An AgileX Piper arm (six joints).
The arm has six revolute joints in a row. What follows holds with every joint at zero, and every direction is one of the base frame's.
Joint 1 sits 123 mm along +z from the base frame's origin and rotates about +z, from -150 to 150 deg.
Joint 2 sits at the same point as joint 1 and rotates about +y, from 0 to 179.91 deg.
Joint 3 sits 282.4 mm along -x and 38.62 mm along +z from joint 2 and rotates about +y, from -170 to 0 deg.
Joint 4 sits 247.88 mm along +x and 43.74 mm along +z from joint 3 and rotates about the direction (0.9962, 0, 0.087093), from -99.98 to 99.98 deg.
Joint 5 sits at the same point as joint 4 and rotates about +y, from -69.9 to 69.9 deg.
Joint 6 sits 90.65 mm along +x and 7.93 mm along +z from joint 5 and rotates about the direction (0.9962, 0, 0.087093), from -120 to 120 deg.
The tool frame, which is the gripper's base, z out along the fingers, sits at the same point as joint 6; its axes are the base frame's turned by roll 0, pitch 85.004 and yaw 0 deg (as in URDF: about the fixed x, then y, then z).
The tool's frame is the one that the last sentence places.
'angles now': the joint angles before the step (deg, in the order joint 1, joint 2, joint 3, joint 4, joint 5, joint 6). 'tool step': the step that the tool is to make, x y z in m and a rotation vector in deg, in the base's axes. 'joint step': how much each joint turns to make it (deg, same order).
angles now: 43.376, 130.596, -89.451, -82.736, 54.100, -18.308
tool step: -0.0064, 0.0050, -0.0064, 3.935, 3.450, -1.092
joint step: 0.652, 0.005, -0.011, 5.307, -1.688, -0.092
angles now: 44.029, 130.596, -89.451, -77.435, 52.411, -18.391
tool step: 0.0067, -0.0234, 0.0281, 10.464, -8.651, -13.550
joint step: -2.025, -3.024, 0.009, -0.299, 6.076, 14.602
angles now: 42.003, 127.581, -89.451, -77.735, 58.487, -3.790
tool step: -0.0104, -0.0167, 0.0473, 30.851, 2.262, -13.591
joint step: -2.780, -9.215, 0.009, 21.817, -5.753, 9.188
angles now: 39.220, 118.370, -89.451, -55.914, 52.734, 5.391
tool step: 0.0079, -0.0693, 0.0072, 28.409, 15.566, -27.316
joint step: -12.788, -4.452, 0.015, 35.111, 2.726, 0.354
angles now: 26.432, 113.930, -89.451, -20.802, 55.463, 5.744
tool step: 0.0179, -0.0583, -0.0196, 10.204, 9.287, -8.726
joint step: -11.113, 2.016, 0.002, 16.023, 1.475, -8.629
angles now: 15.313, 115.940, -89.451, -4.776, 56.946, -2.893
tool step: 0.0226, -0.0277, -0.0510, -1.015, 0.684, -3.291
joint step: -4.186, 7.124, -0.004, -1.227, -6.237, 0.158
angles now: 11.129, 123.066, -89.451, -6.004, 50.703, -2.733
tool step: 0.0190, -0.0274, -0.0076, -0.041, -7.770, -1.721
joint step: -3.756, 1.496, -0.015, -2.120, -9.213, -0.006
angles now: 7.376, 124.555, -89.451, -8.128, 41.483, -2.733
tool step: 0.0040, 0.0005, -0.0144, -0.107, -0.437, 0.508
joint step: -0.005, 1.984, 0.009, -0.402, -2.439, -0.003
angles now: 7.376, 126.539, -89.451, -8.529, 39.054, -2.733
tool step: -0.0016, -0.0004, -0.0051, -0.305, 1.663, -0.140
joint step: 0.002, 0.585, -0.013, 0.001, 1.129, 0.000
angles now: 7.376, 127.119, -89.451, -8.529, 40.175, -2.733
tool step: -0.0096, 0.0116, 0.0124, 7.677, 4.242, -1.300
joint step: 0.115, -1.915, -0.015, 11.320, 4.979, -4.924
